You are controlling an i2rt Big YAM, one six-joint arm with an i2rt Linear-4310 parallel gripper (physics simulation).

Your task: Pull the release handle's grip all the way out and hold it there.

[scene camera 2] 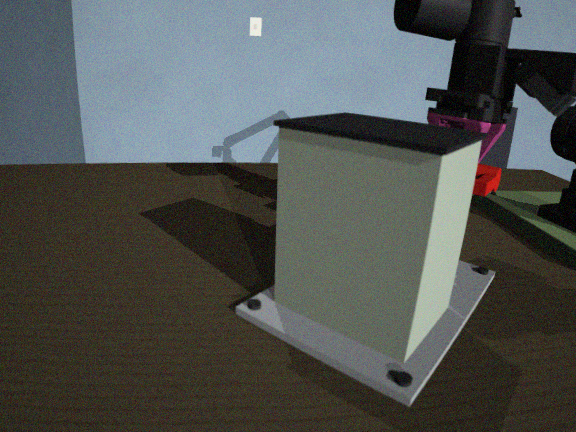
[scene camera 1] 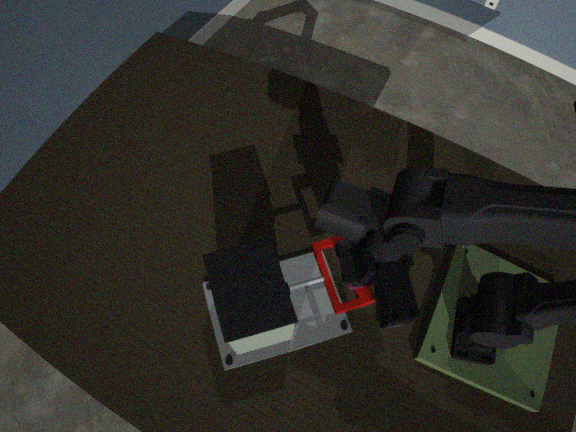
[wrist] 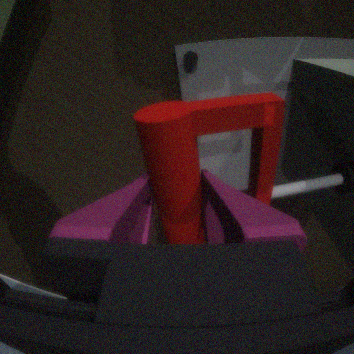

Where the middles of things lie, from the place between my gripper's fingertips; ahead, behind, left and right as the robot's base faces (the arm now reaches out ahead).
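Relative to the red release handle [scene camera 1: 364,295], my hand is 5 cm short of it, 1 cm below it and 1 cm to the right of it. Grey base plate [scene camera 2: 403,382], measured from my hand: 12 cm ahead, 6 cm to the left, 9 cm below. Going by their middles, the red release handle is the nearest to my hand of the things named here.
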